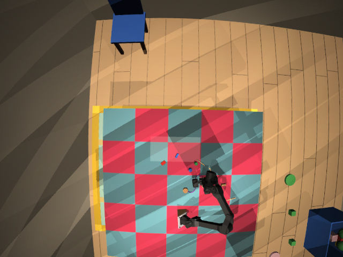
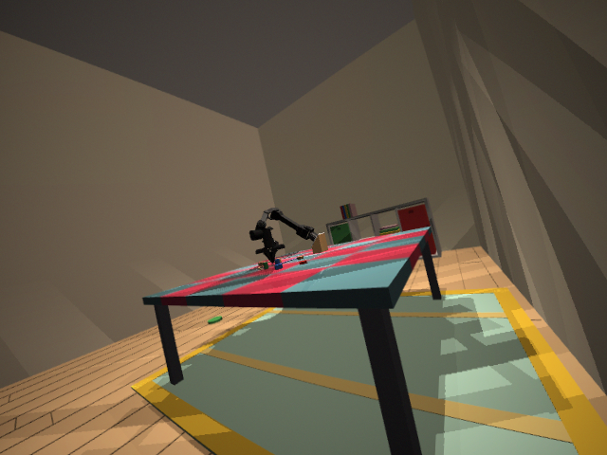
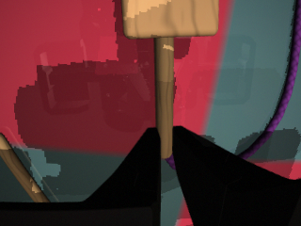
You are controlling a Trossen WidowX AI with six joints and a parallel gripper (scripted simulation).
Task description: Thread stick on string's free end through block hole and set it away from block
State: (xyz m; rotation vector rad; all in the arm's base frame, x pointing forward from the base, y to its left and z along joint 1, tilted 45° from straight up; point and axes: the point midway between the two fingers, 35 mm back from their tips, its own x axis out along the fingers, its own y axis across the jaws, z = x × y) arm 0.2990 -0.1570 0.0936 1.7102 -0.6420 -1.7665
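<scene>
My gripper tip is now 6 cm past the wooden block. The rest, counted from my gripper tip: round wooden button: 9 cm behind, 14 cm to the left, 1 cm below; then loose stick: 6 cm ahead, 6 cm to the right, 1 cm below; then green piece: 12 cm ahead, 5 cm to the left, 1 cm above.
</scene>
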